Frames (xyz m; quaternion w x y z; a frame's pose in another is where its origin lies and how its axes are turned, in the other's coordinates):
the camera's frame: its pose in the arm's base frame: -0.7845 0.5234 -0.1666 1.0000 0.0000 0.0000 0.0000
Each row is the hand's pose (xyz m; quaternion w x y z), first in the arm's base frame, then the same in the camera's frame.
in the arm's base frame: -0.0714 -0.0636 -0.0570 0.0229 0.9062 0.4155 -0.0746
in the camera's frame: 0.7131 -0.5870 0.1096 0.0229 0.9062 0.4155 -0.0746
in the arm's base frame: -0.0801 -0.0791 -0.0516 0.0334 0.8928 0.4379 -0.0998
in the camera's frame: 0.7044 -0.6025 0.1150 0.0334 0.8928 0.4379 -0.0998
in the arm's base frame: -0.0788 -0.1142 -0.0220 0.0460 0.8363 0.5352 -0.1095
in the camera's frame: 0.7057 -0.6376 0.1446 0.0460 0.8363 0.5352 -0.1095
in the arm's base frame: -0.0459 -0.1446 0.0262 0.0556 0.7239 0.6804 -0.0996
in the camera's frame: 0.7386 -0.6680 0.1928 0.0556 0.7239 0.6804 -0.0996
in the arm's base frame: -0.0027 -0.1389 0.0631 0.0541 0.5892 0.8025 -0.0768
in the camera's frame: 0.7818 -0.6623 0.2297 0.0541 0.5892 0.8025 -0.0768
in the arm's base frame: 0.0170 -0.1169 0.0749 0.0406 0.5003 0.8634 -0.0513
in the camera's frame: 0.8015 -0.6403 0.2415 0.0406 0.5003 0.8634 -0.0513
